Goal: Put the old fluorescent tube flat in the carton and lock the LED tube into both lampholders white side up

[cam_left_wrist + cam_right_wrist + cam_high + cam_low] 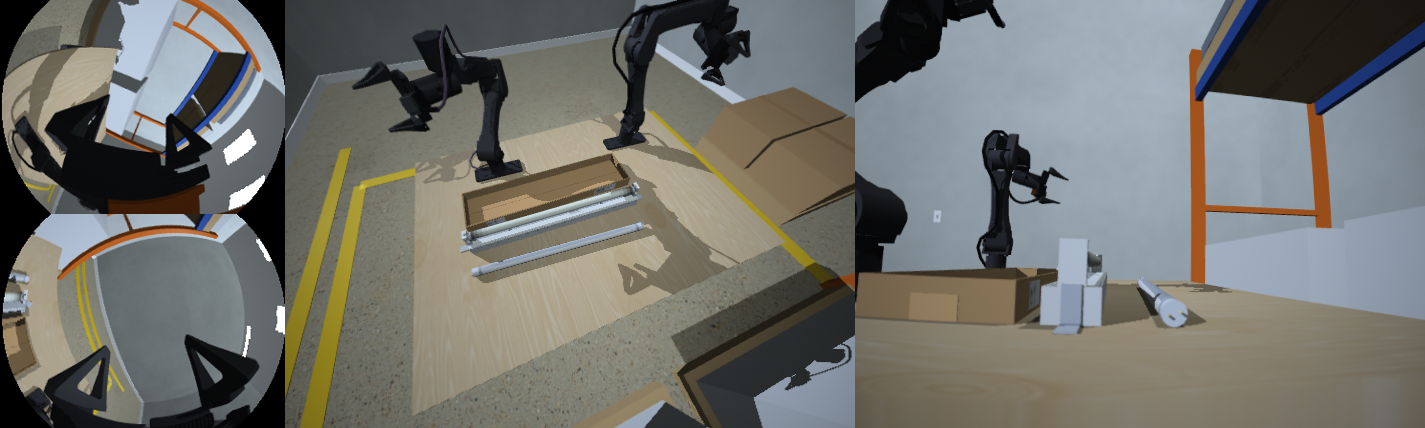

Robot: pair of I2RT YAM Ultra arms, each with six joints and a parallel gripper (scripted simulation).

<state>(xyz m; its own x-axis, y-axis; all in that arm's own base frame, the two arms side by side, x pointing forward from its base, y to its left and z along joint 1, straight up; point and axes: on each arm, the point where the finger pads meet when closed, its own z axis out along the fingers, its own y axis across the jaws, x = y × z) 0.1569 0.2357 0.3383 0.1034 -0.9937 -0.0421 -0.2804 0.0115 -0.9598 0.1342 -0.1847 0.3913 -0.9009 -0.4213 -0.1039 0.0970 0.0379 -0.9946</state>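
Right now the old fluorescent tube is 19 cm ahead of my right hand, 36 cm to the left of it and 32 cm below it. From my right hand the other things lie so: brown carton (5 cm ahead, 36 cm to the left, 37 cm below); then white fixture (19 cm ahead, 36 cm to the left, 34 cm below); then LED tube (31 cm ahead, 34 cm to the left, 38 cm below).
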